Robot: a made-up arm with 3 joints. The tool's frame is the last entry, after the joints.
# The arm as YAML. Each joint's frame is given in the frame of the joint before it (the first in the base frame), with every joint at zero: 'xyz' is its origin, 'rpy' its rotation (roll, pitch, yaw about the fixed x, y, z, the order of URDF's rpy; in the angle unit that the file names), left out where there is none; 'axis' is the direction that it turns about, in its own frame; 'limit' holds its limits. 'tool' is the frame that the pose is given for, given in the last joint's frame.
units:
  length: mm
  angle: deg
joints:
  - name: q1
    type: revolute
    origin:
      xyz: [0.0, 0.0, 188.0]
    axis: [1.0, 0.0, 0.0]
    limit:
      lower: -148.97
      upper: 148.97
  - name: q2
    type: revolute
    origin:
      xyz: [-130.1, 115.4, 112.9]
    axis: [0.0, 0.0, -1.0]
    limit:
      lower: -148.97
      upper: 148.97
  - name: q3
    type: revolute
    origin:
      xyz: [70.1, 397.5, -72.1]
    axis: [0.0, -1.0, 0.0]
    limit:
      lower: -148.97
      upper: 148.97
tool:
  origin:
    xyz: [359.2, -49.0, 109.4]
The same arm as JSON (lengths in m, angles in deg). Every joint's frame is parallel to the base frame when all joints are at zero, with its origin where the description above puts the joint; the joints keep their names.
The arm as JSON. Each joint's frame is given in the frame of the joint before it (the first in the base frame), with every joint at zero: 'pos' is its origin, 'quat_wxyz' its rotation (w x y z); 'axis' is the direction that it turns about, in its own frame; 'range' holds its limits. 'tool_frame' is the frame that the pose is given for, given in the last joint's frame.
{"length_unit": "m", "angle_unit": "deg", "joints": [{"joint": "q1", "pos": [0.0, 0.0, 0.188], "quat_wxyz": [1.0, 0.0, 0.0, 0.0], "axis": "+x", "range": [-148.97, 148.97]}, {"joint": "q2", "pos": [-0.1301, 0.1154, 0.1129], "quat_wxyz": [1.0, 0.0, 0.0, 0.0], "axis": "-z", "range": [-148.97, 148.97]}, {"joint": "q3", "pos": [0.0701, 0.3975, -0.0721], "quat_wxyz": [1.0, 0.0, 0.0, 0.0], "axis": "-y", "range": [-148.97, 148.97]}], "tool_frame": {"pos": [0.3592, -0.049, 0.1094], "quat_wxyz": [1.0, 0.0, 0.0, 0.0]}}
